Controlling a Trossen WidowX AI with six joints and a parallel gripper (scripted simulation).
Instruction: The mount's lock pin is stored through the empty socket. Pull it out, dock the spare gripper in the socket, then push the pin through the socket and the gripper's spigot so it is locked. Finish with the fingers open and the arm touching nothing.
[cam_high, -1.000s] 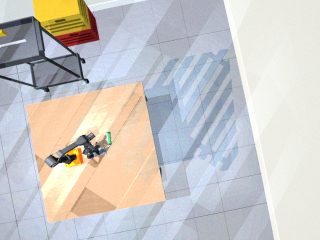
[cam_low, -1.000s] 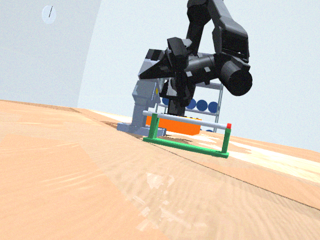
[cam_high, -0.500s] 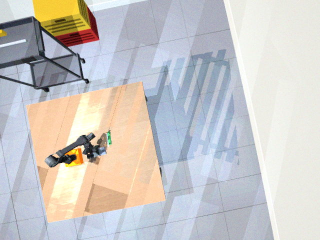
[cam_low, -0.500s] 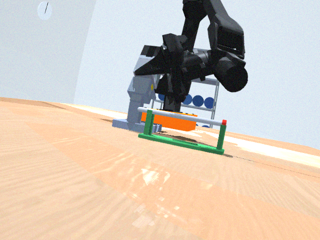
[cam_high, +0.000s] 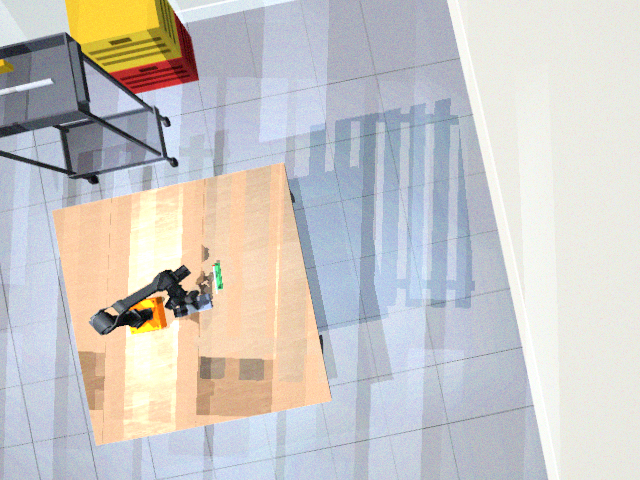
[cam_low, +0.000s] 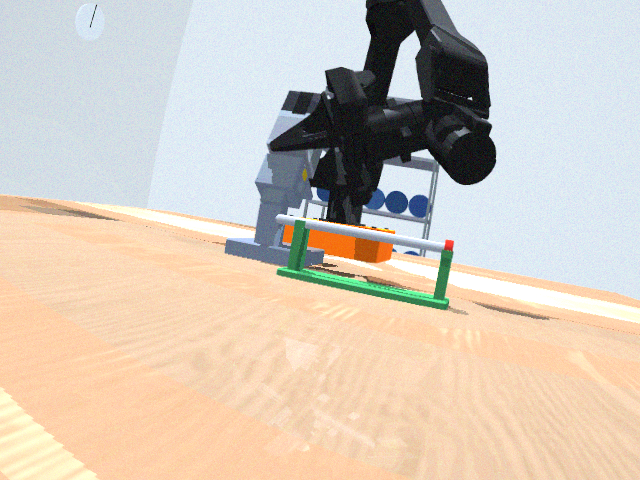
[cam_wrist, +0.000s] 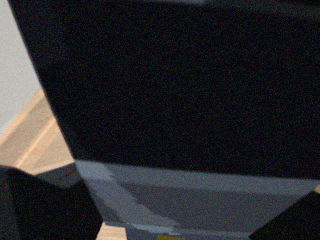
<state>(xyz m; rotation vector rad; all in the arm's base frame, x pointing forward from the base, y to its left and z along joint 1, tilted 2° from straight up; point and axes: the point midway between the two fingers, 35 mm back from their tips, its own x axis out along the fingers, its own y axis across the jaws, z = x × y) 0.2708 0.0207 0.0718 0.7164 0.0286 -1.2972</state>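
My gripper tip is 2 cm past the spare gripper, 1 cm to the right of it and 3 cm below it. Also, from my gripper tip: green cradle 10 cm ahead, 14 cm to the left, 8 cm below; then mount 2 cm to the left, 5 cm below.
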